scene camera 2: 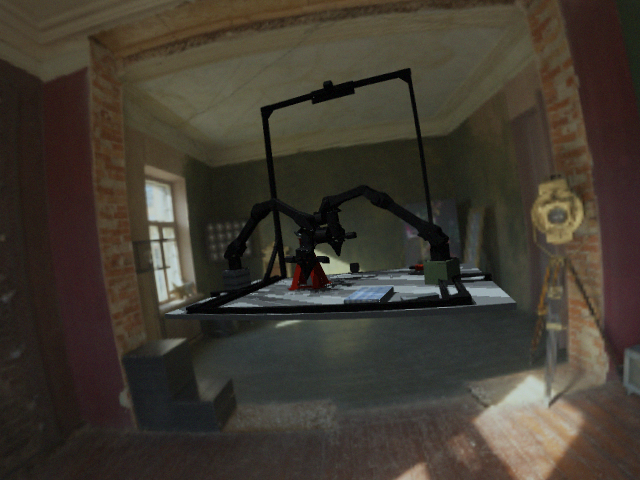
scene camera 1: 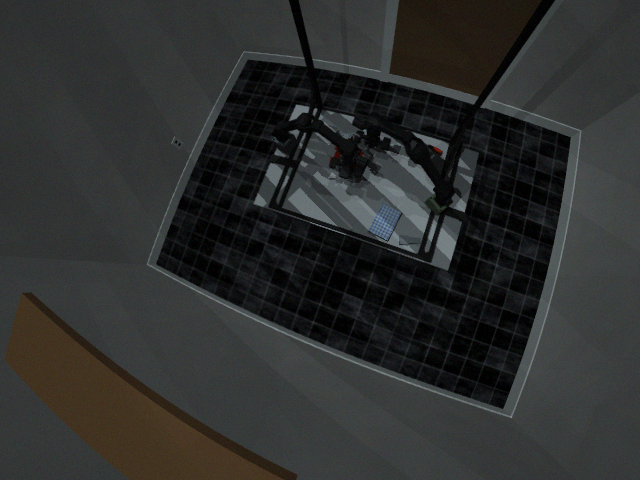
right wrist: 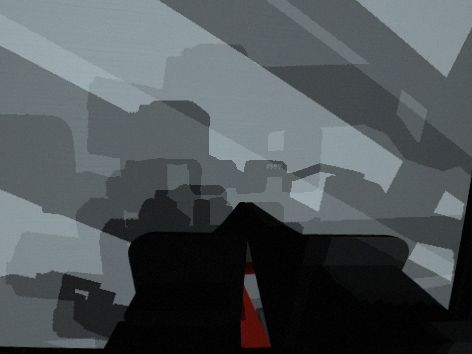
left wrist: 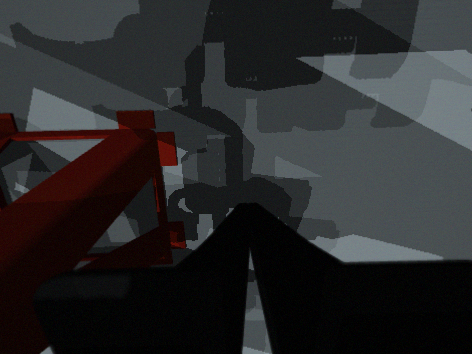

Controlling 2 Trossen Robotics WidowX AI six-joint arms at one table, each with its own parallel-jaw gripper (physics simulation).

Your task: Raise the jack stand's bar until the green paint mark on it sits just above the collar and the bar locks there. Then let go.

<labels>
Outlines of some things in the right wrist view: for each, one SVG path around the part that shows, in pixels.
My right gripper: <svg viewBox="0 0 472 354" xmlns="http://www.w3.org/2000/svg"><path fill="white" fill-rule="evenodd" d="M472 320L460 321L402 271L409 255L409 247L401 238L390 235L301 234L252 202L239 202L224 222L212 233L149 232L139 236L131 243L128 257L136 293L124 313L125 321L118 322L104 348L0 346L0 354L472 354ZM247 241L271 347L241 348L240 324Z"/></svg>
A red jack stand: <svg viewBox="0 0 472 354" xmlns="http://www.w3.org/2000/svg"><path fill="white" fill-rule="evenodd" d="M244 286L240 324L241 348L271 347L264 312L258 311L257 316ZM246 262L245 275L255 274L253 262Z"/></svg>
</labels>
